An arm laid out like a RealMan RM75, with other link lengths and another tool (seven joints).
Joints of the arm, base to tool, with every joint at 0 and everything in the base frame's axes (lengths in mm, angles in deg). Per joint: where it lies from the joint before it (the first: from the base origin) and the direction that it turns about. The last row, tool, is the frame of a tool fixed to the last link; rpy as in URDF.
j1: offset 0 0 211.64 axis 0 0 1
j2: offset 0 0 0 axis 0 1 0
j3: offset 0 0 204.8 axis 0 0 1
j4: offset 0 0 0 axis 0 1 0
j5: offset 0 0 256.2 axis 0 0 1
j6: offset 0 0 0 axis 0 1 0
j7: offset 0 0 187.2 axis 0 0 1
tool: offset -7 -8 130 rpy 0 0.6 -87.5
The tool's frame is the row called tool.
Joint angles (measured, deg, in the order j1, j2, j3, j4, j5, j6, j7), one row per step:
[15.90, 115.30, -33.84, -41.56, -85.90, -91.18, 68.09]
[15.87, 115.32, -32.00, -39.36, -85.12, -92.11, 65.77]
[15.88, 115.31, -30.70, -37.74, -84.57, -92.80, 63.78]
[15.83, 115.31, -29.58, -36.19, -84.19, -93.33, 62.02]
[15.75, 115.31, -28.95, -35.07, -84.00, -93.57, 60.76]
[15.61, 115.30, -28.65, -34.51, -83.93, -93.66, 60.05]
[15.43, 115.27, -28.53, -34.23, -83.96, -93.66, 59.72]
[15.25, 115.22, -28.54, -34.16, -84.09, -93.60, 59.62]
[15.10, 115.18, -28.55, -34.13, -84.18, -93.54, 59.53]
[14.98, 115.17, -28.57, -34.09, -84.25, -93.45, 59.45]
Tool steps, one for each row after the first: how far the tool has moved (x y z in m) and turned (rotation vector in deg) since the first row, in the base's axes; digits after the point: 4 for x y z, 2 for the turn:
[0.0040, -0.0029, 0.0057, 2.04, 1.07, 0.05]
[0.0065, -0.0051, 0.0097, 3.68, 1.58, 0.25]
[0.0097, -0.0073, 0.0121, 5.03, 2.04, 0.21]
[0.0126, -0.0088, 0.0125, 5.84, 2.24, 0.06]
[0.0150, -0.0100, 0.0126, 6.27, 2.24, -0.11]
[0.0172, -0.0109, 0.0123, 6.41, 2.17, -0.34]
[0.0193, -0.0117, 0.0116, 6.34, 2.00, -0.57]
[0.0209, -0.0123, 0.0112, 6.32, 1.84, -0.76]
[0.0224, -0.0126, 0.0107, 6.29, 1.73, -0.95]

